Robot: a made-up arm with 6 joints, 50 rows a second.
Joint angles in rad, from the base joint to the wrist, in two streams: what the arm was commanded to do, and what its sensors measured. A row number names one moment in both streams.
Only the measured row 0 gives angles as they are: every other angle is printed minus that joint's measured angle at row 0.
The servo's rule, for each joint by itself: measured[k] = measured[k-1] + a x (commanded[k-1-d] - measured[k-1]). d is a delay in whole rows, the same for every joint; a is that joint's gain. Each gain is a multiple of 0.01, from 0.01 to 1. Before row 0 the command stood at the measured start. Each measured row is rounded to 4 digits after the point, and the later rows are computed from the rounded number. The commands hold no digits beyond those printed.
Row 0, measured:
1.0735, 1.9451, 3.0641, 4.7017, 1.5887, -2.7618
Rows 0 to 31, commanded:
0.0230, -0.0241, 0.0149, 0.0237, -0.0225, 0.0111
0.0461, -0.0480, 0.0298, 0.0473, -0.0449, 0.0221
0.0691, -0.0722, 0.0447, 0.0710, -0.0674, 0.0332
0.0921, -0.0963, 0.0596, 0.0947, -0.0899, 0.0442
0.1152, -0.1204, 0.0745, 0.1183, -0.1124, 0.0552
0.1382, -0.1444, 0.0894, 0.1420, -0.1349, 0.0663
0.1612, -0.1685, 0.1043, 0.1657, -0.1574, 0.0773
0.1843, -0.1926, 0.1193, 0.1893, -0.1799, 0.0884
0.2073, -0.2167, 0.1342, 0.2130, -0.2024, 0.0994
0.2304, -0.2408, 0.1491, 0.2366, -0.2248, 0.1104
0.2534, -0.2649, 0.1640, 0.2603, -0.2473, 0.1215
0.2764, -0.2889, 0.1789, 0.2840, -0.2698, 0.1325
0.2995, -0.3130, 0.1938, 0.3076, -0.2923, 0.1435
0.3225, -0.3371, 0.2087, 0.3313, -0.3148, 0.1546
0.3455, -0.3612, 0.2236, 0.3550, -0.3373, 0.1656
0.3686, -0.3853, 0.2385, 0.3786, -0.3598, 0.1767
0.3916, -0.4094, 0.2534, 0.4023, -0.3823, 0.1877
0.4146, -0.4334, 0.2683, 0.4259, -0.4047, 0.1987
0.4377, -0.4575, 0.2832, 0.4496, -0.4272, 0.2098
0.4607, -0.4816, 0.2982, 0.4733, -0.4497, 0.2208
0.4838, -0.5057, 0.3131, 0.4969, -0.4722, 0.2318
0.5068, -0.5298, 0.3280, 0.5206, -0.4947, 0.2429
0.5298, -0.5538, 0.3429, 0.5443, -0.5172, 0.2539
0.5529, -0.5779, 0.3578, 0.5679, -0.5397, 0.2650
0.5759, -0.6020, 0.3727, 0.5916, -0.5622, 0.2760
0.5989, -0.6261, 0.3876, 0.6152, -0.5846, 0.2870
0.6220, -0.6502, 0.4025, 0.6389, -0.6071, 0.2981
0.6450, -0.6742, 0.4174, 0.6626, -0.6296, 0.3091
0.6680, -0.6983, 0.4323, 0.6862, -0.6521, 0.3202
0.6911, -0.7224, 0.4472, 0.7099, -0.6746, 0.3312
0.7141, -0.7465, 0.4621, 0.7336, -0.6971, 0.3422
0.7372, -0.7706, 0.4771, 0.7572, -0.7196, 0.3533
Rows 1 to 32, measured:
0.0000, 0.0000, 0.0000, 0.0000, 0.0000, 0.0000
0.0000, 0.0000, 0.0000, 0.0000, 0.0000, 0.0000
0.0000, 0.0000, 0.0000, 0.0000, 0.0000, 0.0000
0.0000, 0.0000, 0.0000, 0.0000, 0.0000, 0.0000
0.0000, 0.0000, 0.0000, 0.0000, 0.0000, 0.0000
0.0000, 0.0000, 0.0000, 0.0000, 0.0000, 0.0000
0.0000, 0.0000, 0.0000, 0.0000, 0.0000, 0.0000
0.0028, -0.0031, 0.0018, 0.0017, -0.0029, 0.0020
0.0080, -0.0089, 0.0052, 0.0049, -0.0084, 0.0056
0.0153, -0.0171, 0.0099, 0.0095, -0.0161, 0.0106
0.0245, -0.0274, 0.0159, 0.0155, -0.0257, 0.0166
0.0354, -0.0395, 0.0229, 0.0227, -0.0370, 0.0235
0.0477, -0.0531, 0.0309, 0.0311, -0.0497, 0.0312
0.0613, -0.0681, 0.0397, 0.0405, -0.0637, 0.0395
0.0761, -0.0843, 0.0493, 0.0509, -0.0788, 0.0483
0.0918, -0.1015, 0.0595, 0.0622, -0.0949, 0.0575
0.1084, -0.1196, 0.0703, 0.0744, -0.1118, 0.0670
0.1258, -0.1385, 0.0815, 0.0874, -0.1294, 0.0768
0.1439, -0.1581, 0.0932, 0.1012, -0.1477, 0.0868
0.1626, -0.1782, 0.1053, 0.1156, -0.1665, 0.0970
0.1818, -0.1989, 0.1177, 0.1307, -0.1858, 0.1074
0.2014, -0.2200, 0.1304, 0.1464, -0.2055, 0.1179
0.2215, -0.2415, 0.1434, 0.1627, -0.2256, 0.1285
0.2419, -0.2633, 0.1566, 0.1795, -0.2460, 0.1392
0.2626, -0.2854, 0.1700, 0.1967, -0.2666, 0.1499
0.2836, -0.3078, 0.1836, 0.2144, -0.2875, 0.1607
0.3049, -0.3304, 0.1974, 0.2325, -0.3086, 0.1715
0.3264, -0.3532, 0.2113, 0.2510, -0.3299, 0.1824
0.3480, -0.3762, 0.2253, 0.2699, -0.3513, 0.1933
0.3698, -0.3993, 0.2394, 0.2891, -0.3729, 0.2042
0.3918, -0.4225, 0.2536, 0.3086, -0.3946, 0.2151
0.4139, -0.4458, 0.2679, 0.3284, -0.4164, 0.2261
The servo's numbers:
d 7
a 0.12 0.13 0.12 0.07 0.13 0.18

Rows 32 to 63, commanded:
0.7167, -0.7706, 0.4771, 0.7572, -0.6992, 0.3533
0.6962, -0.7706, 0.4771, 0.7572, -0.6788, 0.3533
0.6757, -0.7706, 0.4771, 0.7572, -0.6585, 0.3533
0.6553, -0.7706, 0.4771, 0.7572, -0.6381, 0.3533
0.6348, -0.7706, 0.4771, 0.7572, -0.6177, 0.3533
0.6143, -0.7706, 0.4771, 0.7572, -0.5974, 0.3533
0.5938, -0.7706, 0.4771, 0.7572, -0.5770, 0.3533
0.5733, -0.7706, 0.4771, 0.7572, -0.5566, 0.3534
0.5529, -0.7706, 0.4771, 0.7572, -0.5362, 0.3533
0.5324, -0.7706, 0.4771, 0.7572, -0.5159, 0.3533
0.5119, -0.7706, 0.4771, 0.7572, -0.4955, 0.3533
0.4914, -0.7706, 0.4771, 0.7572, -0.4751, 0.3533
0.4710, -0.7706, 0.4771, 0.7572, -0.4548, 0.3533
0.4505, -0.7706, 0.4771, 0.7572, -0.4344, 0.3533
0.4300, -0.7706, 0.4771, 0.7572, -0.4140, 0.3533
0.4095, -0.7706, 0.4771, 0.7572, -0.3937, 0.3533
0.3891, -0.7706, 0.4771, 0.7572, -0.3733, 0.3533
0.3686, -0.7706, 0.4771, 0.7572, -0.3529, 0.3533
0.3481, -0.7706, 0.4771, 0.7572, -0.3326, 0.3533
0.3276, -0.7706, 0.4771, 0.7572, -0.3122, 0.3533
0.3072, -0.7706, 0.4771, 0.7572, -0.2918, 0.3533
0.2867, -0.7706, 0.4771, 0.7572, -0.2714, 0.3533
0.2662, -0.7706, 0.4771, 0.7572, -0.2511, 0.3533
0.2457, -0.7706, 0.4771, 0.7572, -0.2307, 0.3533
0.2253, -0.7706, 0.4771, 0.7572, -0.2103, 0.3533
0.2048, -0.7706, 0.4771, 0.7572, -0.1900, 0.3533
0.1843, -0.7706, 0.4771, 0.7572, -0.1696, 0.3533
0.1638, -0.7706, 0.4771, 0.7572, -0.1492, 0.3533
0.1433, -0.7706, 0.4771, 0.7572, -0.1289, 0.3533
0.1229, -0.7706, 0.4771, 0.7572, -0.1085, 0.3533
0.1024, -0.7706, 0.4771, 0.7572, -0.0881, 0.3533
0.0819, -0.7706, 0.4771, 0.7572, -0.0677, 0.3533
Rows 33 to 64, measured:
0.4361, -0.4692, 0.2823, 0.3485, -0.4383, 0.2371
0.4584, -0.4927, 0.2967, 0.3688, -0.4602, 0.2481
0.4808, -0.5163, 0.3112, 0.3894, -0.4822, 0.2591
0.5033, -0.5400, 0.3257, 0.4102, -0.5043, 0.2701
0.5258, -0.5637, 0.3403, 0.4312, -0.5264, 0.2811
0.5484, -0.5875, 0.3549, 0.4524, -0.5486, 0.2921
0.5711, -0.6113, 0.3696, 0.4737, -0.5708, 0.3031
0.5886, -0.6320, 0.3825, 0.4935, -0.5875, 0.3121
0.6015, -0.6500, 0.3939, 0.5120, -0.5994, 0.3195
0.6104, -0.6657, 0.4039, 0.5292, -0.6071, 0.3256
0.6158, -0.6793, 0.4127, 0.5452, -0.6111, 0.3306
0.6181, -0.6912, 0.4204, 0.5600, -0.6120, 0.3347
0.6176, -0.7015, 0.4272, 0.5738, -0.6101, 0.3380
0.6147, -0.7105, 0.4332, 0.5866, -0.6058, 0.3408
0.6097, -0.7183, 0.4385, 0.5985, -0.5994, 0.3431
0.6029, -0.7251, 0.4431, 0.6096, -0.5912, 0.3449
0.5944, -0.7310, 0.4472, 0.6199, -0.5814, 0.3464
0.5845, -0.7361, 0.4508, 0.6295, -0.5702, 0.3476
0.5733, -0.7406, 0.4540, 0.6384, -0.5578, 0.3486
0.5610, -0.7445, 0.4568, 0.6467, -0.5444, 0.3494
0.5477, -0.7479, 0.4592, 0.6544, -0.5301, 0.3501
0.5336, -0.7509, 0.4613, 0.6616, -0.5150, 0.3507
0.5187, -0.7535, 0.4632, 0.6683, -0.4992, 0.3512
0.5031, -0.7557, 0.4649, 0.6745, -0.4828, 0.3516
0.4870, -0.7576, 0.4664, 0.6803, -0.4659, 0.3519
0.4703, -0.7593, 0.4677, 0.6857, -0.4486, 0.3522
0.4532, -0.7608, 0.4688, 0.6907, -0.4309, 0.3524
0.4357, -0.7621, 0.4698, 0.6954, -0.4128, 0.3526
0.4178, -0.7632, 0.4707, 0.6997, -0.3944, 0.3527
0.3996, -0.7642, 0.4715, 0.7037, -0.3758, 0.3528
0.3811, -0.7650, 0.4722, 0.7074, -0.3569, 0.3529
0.3624, -0.7657, 0.4728, 0.7109, -0.3378, 0.3530

